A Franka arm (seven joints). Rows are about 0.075 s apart.
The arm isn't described. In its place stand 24 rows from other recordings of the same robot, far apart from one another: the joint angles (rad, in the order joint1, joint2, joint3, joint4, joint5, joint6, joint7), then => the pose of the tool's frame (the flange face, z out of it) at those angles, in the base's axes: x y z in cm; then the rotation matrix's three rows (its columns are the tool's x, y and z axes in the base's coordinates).
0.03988 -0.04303 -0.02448 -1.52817 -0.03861 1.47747 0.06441 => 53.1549 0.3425 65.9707; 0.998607 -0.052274 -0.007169; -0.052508 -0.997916 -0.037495; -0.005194 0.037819 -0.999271
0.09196 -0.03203 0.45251 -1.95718 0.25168 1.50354 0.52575 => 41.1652 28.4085 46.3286; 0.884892 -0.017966 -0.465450; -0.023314 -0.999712 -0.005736; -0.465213 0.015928 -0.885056
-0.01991 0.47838 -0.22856 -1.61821 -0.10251 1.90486 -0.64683 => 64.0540 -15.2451 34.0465; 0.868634 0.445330 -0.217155; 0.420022 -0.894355 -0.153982; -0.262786 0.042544 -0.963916
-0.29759 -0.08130 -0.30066 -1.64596 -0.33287 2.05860 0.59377 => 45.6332 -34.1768 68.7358; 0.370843 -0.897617 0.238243; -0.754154 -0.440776 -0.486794; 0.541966 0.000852 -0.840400
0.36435 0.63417 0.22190 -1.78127 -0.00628 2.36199 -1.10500 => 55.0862 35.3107 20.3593; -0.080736 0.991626 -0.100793; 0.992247 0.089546 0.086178; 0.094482 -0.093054 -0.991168
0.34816 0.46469 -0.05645 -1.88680 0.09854 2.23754 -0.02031 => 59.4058 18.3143 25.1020; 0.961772 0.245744 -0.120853; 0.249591 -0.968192 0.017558; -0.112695 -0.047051 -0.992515
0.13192 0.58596 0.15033 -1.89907 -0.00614 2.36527 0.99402 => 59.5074 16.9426 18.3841; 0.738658 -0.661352 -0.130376; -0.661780 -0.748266 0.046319; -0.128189 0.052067 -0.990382
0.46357 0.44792 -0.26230 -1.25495 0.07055 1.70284 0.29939 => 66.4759 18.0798 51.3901; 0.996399 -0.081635 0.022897; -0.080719 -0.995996 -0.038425; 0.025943 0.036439 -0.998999
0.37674 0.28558 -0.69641 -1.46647 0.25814 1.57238 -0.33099 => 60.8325 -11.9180 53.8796; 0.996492 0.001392 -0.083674; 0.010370 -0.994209 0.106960; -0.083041 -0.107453 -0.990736
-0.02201 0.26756 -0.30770 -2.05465 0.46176 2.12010 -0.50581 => 54.5199 -16.1742 30.0375; 0.994123 -0.105001 -0.026348; -0.090474 -0.939494 0.330402; -0.059447 -0.326077 -0.943472
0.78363 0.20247 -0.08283 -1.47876 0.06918 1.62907 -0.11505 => 46.4215 40.7023 55.4701; 0.686907 0.723075 -0.072949; 0.725339 -0.688357 0.006929; -0.045204 -0.057673 -0.997312
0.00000 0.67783 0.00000 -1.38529 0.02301 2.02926 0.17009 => 72.4152 0.1312 30.8698; 0.983109 -0.179883 -0.033741; -0.179262 -0.983585 0.020632; -0.036899 -0.014235 -0.999218
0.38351 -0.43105 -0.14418 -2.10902 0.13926 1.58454 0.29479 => 39.9251 10.2763 58.0602; 0.987992 -0.059775 -0.142472; -0.035462 -0.985243 0.167448; -0.150378 -0.160385 -0.975532
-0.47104 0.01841 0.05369 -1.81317 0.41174 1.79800 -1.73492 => 53.1733 -19.9022 52.5100; 0.316793 0.937043 0.146945; 0.864226 -0.349001 0.362370; 0.390840 0.012197 -0.920378
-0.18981 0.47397 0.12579 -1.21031 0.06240 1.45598 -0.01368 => 66.7348 -5.3936 49.3386; 0.974457 -0.070650 -0.213171; -0.042349 -0.990005 0.134522; -0.220545 -0.122058 -0.967710
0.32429 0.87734 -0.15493 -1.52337 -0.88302 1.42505 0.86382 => 61.9590 2.5274 15.6094; 0.928962 -0.041479 -0.367843; -0.367244 -0.228071 -0.901729; -0.046491 0.972761 -0.227102
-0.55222 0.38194 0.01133 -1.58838 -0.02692 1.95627 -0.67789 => 57.0139 -34.5556 41.3918; 0.989017 0.146068 -0.022591; 0.145860 -0.989249 -0.010589; -0.023894 0.007177 -0.999689
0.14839 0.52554 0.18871 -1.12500 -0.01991 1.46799 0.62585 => 65.7537 19.3173 49.9788; 0.936169 -0.297118 -0.187905; -0.299546 -0.953947 0.016015; -0.184009 0.041293 -0.982057
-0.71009 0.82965 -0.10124 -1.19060 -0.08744 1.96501 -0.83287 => 52.9300 -53.5262 28.3965; 0.985104 0.092463 -0.144988; 0.082367 -0.993838 -0.074169; -0.150953 0.061122 -0.986650
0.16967 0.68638 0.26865 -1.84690 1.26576 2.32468 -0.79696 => 56.6523 27.6611 15.7999; 0.991553 0.094636 -0.088698; 0.126303 -0.548914 0.826282; 0.029508 -0.830505 -0.556230
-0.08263 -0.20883 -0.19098 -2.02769 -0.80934 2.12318 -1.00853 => 49.7737 -18.1331 57.9295; 0.537600 0.821011 0.192163; 0.687724 -0.295074 -0.663301; -0.487875 0.488745 -0.723260
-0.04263 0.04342 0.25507 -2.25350 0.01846 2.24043 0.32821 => 50.8108 10.9939 34.0785; 0.990093 -0.127377 -0.059088; -0.126810 -0.991838 0.013258; -0.060295 -0.005634 -0.998165
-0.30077 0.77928 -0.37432 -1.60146 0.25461 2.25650 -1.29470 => 55.9225 -39.7978 18.9759; 0.852706 0.513922 -0.093683; 0.514971 -0.857085 -0.014479; -0.087736 -0.035898 -0.995497
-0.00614 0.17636 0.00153 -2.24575 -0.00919 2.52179 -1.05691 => 54.9974 -0.2452 29.7455; 0.487140 0.867636 0.099509; 0.872221 -0.489080 -0.005532; 0.043868 0.089489 -0.995021
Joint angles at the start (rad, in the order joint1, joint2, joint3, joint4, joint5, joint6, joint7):
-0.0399 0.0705 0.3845 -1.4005 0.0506 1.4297 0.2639
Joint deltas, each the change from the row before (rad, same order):
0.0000 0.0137 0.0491 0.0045 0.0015 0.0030 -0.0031
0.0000 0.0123 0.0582 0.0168 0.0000 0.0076 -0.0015
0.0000 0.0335 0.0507 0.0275 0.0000 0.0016 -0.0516
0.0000 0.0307 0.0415 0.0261 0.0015 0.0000 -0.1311
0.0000 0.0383 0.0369 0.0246 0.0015 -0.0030 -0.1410
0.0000 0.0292 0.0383 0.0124 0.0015 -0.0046 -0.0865
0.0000 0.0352 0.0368 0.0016 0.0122 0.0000 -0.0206
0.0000 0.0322 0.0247 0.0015 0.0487 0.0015 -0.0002
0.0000 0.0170 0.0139 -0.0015 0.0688 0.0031 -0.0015
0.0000 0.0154 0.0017 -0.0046 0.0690 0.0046 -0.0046
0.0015 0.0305 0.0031 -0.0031 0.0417 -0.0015 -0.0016
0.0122 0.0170 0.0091 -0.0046 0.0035 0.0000 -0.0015
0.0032 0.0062 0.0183 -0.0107 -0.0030 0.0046 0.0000
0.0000 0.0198 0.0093 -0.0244 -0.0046 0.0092 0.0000
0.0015 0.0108 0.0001 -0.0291 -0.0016 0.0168 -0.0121
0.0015 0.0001 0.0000 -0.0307 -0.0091 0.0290 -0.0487
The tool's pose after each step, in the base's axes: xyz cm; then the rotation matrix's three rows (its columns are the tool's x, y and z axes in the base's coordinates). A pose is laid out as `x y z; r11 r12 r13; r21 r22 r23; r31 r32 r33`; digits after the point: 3 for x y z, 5 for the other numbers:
52.318 21.097 65.135; 0.98832 0.13536 -0.07002; 0.13993 -0.98803 0.06497; -0.06039 -0.07401 -0.99543
51.473 23.915 65.470; 0.97906 0.19328 -0.06395; 0.19793 -0.97720 0.07684; -0.04764 -0.08789 -0.99499
51.289 26.204 65.212; 0.95423 0.28941 -0.07545; 0.29573 -0.95067 0.09367; -0.04462 -0.11169 -0.99274
51.148 27.992 65.045; 0.89089 0.44563 -0.08796; 0.45336 -0.88430 0.11171; -0.02800 -0.13940 -0.98984
51.289 29.480 64.431; 0.79898 0.59077 -0.11233; 0.60122 -0.78865 0.12873; -0.01255 -0.17039 -0.98530
51.017 31.033 63.764; 0.71985 0.67986 -0.14005; 0.69412 -0.70638 0.13865; -0.00467 -0.19702 -0.98039
50.840 32.647 62.423; 0.67905 0.71043 -0.18489; 0.73397 -0.66162 0.15344; -0.01331 -0.23990 -0.97071
50.646 34.057 61.309; 0.65841 0.71145 -0.24564; 0.75249 -0.62914 0.19477; -0.01597 -0.31308 -0.94959
50.203 35.211 60.863; 0.64443 0.70208 -0.30298; 0.76463 -0.59536 0.24675; -0.00714 -0.39068 -0.92050
50.120 35.885 60.300; 0.63845 0.68223 -0.35630; 0.76967 -0.56583 0.29572; 0.00015 -0.46303 -0.88634
50.452 36.398 58.939; 0.63191 0.65762 -0.41016; 0.77495 -0.54423 0.32135; -0.01189 -0.52091 -0.85353
50.049 37.400 58.048; 0.61348 0.65829 -0.43623; 0.78940 -0.52673 0.31529; -0.02222 -0.53779 -0.84279
49.394 38.304 57.546; 0.59691 0.66408 -0.45021; 0.80184 -0.51289 0.30659; -0.02731 -0.54400 -0.83864
49.377 38.795 55.677; 0.58746 0.65364 -0.47712; 0.80758 -0.51147 0.29363; -0.05210 -0.55781 -0.82833
49.374 39.098 53.961; 0.57785 0.64982 -0.49379; 0.81354 -0.50696 0.28487; -0.06522 -0.56633 -0.82159
49.274 39.391 52.710; 0.54944 0.67661 -0.49022; 0.83432 -0.47586 0.27833; -0.04495 -0.56193 -0.82596

